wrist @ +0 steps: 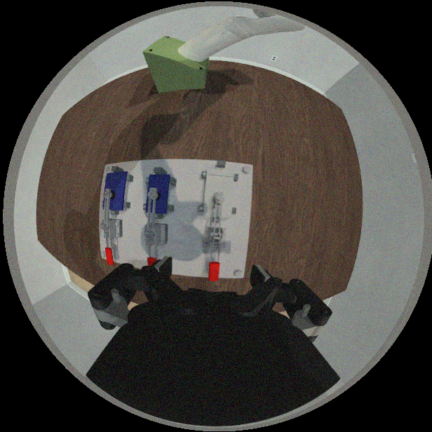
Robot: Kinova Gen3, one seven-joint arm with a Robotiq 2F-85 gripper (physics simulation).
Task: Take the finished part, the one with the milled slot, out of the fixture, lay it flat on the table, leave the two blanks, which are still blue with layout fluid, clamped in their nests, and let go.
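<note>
The finished part (220, 187) is a pale, flat piece in the right nest of the white fixture plate (187, 172). A thin line crosses it near its far end; the slot is not clear. A grey toggle clamp (216, 231) with a red handle (214, 271) reaches over it; whether it presses on the part is hard to tell. A blue blank (119, 184) sits in the left nest and another blue blank (160, 186) in the middle nest, each under a clamp arm. My gripper (211, 270) is open and empty, with its fingertips around the plate's near edge in view.
A green block (177, 74) with a pale curved arm above it stands at the far side of the brown table (300, 150). Red handles of the left clamp (109, 256) and middle clamp (152, 261) lie near my left finger. Small posts surround the nests.
</note>
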